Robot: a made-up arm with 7 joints.
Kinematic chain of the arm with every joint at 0, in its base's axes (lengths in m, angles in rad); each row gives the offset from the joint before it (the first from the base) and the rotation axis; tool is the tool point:
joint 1: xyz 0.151 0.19 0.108 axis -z
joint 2: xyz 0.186 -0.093 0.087 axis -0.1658 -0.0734 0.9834
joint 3: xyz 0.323 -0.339 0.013 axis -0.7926 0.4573 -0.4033
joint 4: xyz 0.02 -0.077 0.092 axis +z
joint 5: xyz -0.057 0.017 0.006 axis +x
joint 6: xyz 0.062 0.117 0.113 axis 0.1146 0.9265 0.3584
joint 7: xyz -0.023 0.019 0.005 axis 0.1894 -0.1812 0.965
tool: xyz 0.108 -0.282 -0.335
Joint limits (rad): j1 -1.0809..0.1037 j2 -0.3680..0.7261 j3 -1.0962..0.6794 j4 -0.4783..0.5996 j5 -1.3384..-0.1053 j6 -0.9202..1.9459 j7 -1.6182..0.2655
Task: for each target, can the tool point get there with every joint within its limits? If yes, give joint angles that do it. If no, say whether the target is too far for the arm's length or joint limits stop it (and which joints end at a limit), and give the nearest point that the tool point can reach.
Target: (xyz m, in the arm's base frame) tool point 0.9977 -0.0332 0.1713
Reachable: yes | joints -0.6884 0.2195 -0.7836 -0.0927 -0.9615 1.3277 -0.2183
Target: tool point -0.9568 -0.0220 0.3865
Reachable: no: joint limits stop it (at a limit: joint 1, joint 2, joint 5, joint 7) | nearest point -0.0315 -0.3656 0.3245 | short by 0.989 m
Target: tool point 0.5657 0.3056 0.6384
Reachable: yes | joints -0.5611 0.6246 0.3762 -0.1684 -1.0030 1.2260 -1.0449
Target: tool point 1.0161 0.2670 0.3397
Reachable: yes | joints -0.8627 0.5881 -0.0659 0.4561 -0.2564 0.2795 -1.2039
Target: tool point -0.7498 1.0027 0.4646
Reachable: no: joint limits stop it (at a limit: joint 1, joint 2, joint 3, joint 7) | nearest point 0.0870 0.8359 0.3993 | short by 0.856 m
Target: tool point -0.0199 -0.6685 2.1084
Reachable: no: too far | nearest point 0.3445 -0.4881 0.7477 | short by 1.420 m
